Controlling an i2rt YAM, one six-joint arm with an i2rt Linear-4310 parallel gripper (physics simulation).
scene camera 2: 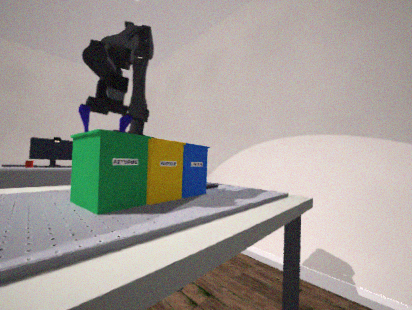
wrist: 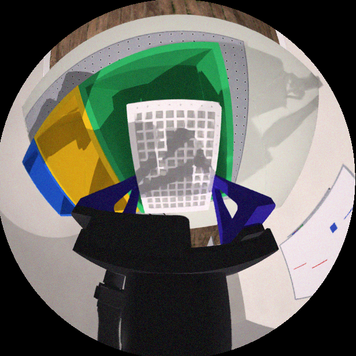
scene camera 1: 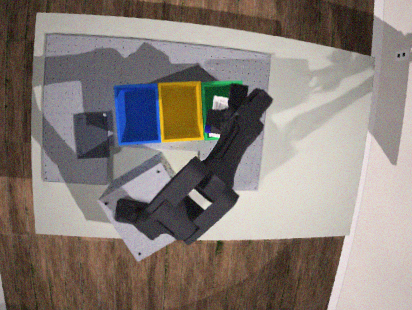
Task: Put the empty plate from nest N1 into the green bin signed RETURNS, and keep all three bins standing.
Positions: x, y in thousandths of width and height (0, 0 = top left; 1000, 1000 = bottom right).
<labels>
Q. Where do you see a blue bin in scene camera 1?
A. At 334, 353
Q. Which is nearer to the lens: the blue bin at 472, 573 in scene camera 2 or the green bin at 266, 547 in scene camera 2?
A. The green bin.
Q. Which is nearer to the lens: the blue bin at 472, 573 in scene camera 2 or the yellow bin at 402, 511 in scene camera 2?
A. The yellow bin.
</labels>
